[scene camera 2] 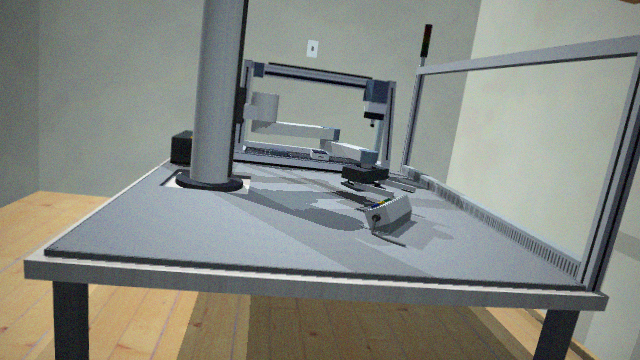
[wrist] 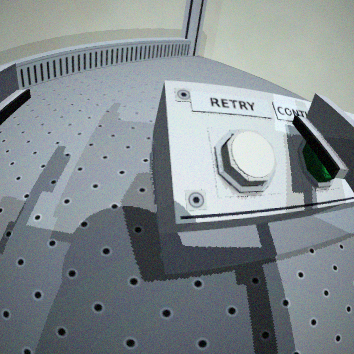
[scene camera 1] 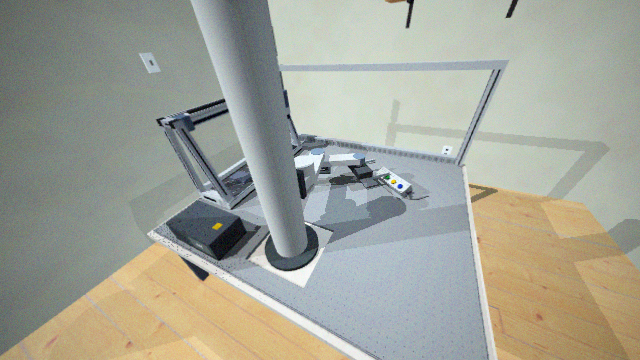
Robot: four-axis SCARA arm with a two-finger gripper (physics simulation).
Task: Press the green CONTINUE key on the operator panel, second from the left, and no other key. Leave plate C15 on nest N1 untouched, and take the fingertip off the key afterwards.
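Seen in the pictures: gripper, fingertip midpoint: [scene camera 2: 404,192] [wrist: 162,80] [scene camera 1: 381,166]; arm's base, link origin: [scene camera 2: 209,183] [scene camera 1: 292,245].
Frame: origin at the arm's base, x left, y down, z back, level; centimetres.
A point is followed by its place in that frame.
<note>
The white operator panel [scene camera 1: 406,190] {x -42.6, y -6.8, z -52.3 cm} [scene camera 2: 391,216] {x -43.6, y -6.4, z -57.3 cm} [wrist: 192,150] {x -25.2, y -7.7, z -64.4 cm} stands on the bench. Its green CONTINUE key [scene camera 1: 387,177] {x -30.9, y -8.1, z -59.1 cm} [wrist: 313,161] {x -29.7, y -8.0, z -59.8 cm} is second from the left, beside the white RETRY key [wrist: 253,154] {x -26.7, y -8.2, z -62.3 cm}. My gripper [scene camera 1: 376,167] {x -25.7, y -10.0, z -67.1 cm} [scene camera 2: 403,191] {x -25.7, y -10.0, z -67.1 cm} [wrist: 162,80] {x -25.7, y -10.0, z -67.1 cm} is open and empty. One finger is over the CONTINUE key and covers part of it in the wrist view; whether it touches the key is not clear. The other finger is well left of the panel. I cannot read plate C15 or nest N1; a small pale block [scene camera 2: 319,154] {x 50.2, y -8.9, z -48.0 cm} sits by the gantry frame.
The yellow key [scene camera 1: 393,182] {x -35.0, y -7.8, z -55.7 cm} and blue key [scene camera 1: 400,186] {x -39.2, y -8.1, z -53.0 cm} are further along the panel. A thick column [scene camera 1: 260,125] {x -4.9, y -61.1, z 5.7 cm} [scene camera 2: 215,100] {x -7.4, y -31.7, z -0.5 cm} rises from the bench. A dark box [scene camera 1: 205,227] {x 34.6, y -12.8, z 14.7 cm} [scene camera 2: 181,147] {x 24.9, y -8.7, z 16.1 cm} stands behind it. A gantry frame [scene camera 2: 320,75] {x 62.4, y -49.0, z -44.7 cm} and a fence frame [scene camera 1: 400,65] {x -22.9, y -60.9, z -100.4 cm} [scene camera 2: 525,55] {x -26.0, y -60.5, z -100.4 cm} border the bench.
</note>
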